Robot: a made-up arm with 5 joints.
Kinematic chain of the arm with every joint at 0, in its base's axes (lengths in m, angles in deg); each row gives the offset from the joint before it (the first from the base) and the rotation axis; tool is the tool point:
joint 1: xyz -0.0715 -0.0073 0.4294 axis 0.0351 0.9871 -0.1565
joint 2: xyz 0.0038 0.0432 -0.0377 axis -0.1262 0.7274 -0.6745
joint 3: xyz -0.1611 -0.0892 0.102 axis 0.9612 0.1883 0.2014
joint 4: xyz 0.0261 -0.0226 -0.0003 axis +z
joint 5: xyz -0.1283 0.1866 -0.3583 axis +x
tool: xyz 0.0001 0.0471 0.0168
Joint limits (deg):
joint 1: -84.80..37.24
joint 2: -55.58..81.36
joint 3: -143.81..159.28
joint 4: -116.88..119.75
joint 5: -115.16..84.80
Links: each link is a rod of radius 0.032 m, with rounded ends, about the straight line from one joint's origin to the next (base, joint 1, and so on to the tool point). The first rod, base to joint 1, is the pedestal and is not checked.
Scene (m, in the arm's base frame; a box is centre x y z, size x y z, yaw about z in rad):
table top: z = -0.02
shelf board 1: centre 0.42 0 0.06 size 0.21 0.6 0.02 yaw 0.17
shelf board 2: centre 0.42 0 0.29 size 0.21 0.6 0.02 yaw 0.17
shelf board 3: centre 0.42 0 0.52 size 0.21 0.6 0.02 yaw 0.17
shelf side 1: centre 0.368 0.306 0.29 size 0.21 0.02 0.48 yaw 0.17
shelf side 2: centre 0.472 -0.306 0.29 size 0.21 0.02 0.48 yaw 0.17
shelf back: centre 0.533 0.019 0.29 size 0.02 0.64 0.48 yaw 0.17
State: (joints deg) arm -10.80 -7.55 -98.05 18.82 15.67
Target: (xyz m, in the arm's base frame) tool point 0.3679 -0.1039 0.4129
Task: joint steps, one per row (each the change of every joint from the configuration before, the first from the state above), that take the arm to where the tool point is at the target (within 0.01 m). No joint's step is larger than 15 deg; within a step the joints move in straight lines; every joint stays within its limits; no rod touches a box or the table.
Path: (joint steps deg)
1: -9.85 -2.70 8.69 -12.66 1.37
2: -9.84 -2.69 8.69 -12.66 1.36
3: -9.85 -2.70 8.69 -12.67 1.37
4: -9.85 -2.70 8.70 -12.66 1.37
5: -9.85 -2.69 8.69 -12.66 1.36
6: -0.93 -8.64 1.60 13.61 -9.63
7: -0.93 -8.64 1.60 13.62 -9.63
8: -0.93 -8.63 1.61 13.61 -9.63
9: -0.93 -8.64 1.60 13.61 -9.63

